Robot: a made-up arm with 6 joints. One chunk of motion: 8 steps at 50 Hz.
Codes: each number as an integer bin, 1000 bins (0 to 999) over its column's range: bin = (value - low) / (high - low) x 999, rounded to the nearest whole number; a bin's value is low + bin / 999 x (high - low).
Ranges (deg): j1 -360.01..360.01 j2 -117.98..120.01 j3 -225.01..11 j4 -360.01..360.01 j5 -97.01..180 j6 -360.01..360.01
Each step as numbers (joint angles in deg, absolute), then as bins.
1 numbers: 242.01 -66.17 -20.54 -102.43 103.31 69.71
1 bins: 835 217 865 357 722 596
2 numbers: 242.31 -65.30 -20.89 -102.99 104.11 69.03
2 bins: 836 221 864 357 725 595
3 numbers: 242.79 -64.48 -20.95 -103.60 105.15 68.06
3 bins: 836 225 864 356 729 594
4 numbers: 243.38 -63.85 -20.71 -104.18 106.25 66.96
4 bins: 837 227 865 355 733 592
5 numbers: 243.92 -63.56 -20.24 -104.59 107.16 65.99
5 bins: 838 228 867 354 736 591
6 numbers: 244.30 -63.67 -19.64 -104.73 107.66 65.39
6 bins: 838 228 869 354 738 590
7 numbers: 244.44 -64.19 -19.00 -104.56 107.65 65.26
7 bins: 839 226 872 354 738 590
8 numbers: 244.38 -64.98 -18.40 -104.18 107.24 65.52
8 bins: 839 222 875 355 737 590
